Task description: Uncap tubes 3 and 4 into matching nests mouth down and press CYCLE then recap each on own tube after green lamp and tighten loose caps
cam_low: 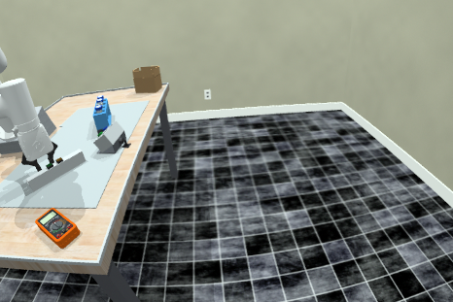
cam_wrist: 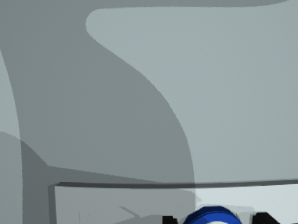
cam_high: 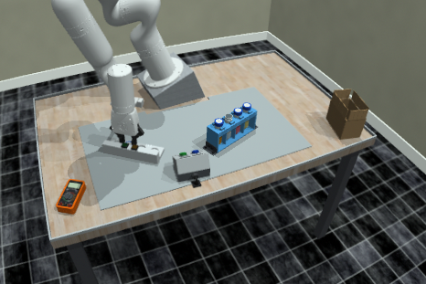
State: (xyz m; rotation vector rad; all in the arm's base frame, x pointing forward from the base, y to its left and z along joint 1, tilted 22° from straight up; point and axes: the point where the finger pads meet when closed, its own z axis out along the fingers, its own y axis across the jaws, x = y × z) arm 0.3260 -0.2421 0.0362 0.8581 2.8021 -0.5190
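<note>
Right now the blue-and-white cap is 100 mm ahead of my hand, 330 mm to the left of it and 80 mm above it. The rest, counted from my hand: green key 170 mm ahead, 170 mm to the left, 30 mm above; then blue key 170 mm ahead, 210 mm to the left, 30 mm above; then key housing 190 mm ahead, 190 mm to the left, 20 mm above.
</note>
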